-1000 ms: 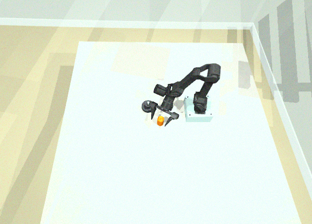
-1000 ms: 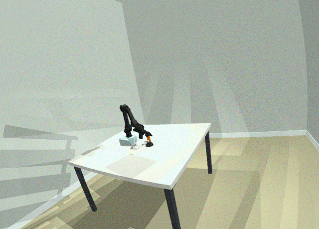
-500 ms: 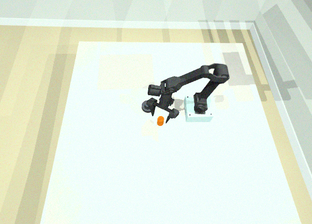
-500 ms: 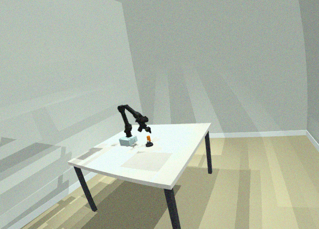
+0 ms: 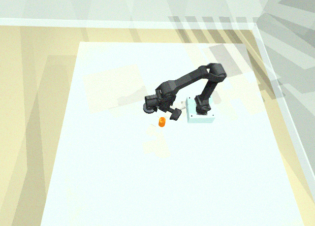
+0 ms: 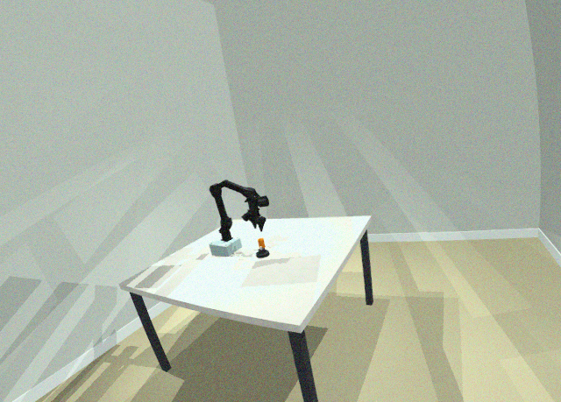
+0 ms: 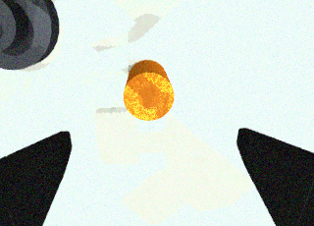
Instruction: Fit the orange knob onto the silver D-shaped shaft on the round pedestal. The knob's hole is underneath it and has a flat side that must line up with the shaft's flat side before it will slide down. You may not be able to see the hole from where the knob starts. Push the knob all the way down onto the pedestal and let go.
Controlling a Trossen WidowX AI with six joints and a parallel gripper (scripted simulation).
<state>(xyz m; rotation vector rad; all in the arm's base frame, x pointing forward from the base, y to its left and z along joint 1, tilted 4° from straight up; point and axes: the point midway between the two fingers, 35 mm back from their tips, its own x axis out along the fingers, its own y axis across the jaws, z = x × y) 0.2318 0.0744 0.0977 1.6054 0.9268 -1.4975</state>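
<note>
The orange knob is 80 mm below my gripper tip. Also, from my gripper tip: round pedestal 110 mm to the right, 90 mm below, 90 mm ahead.
</note>
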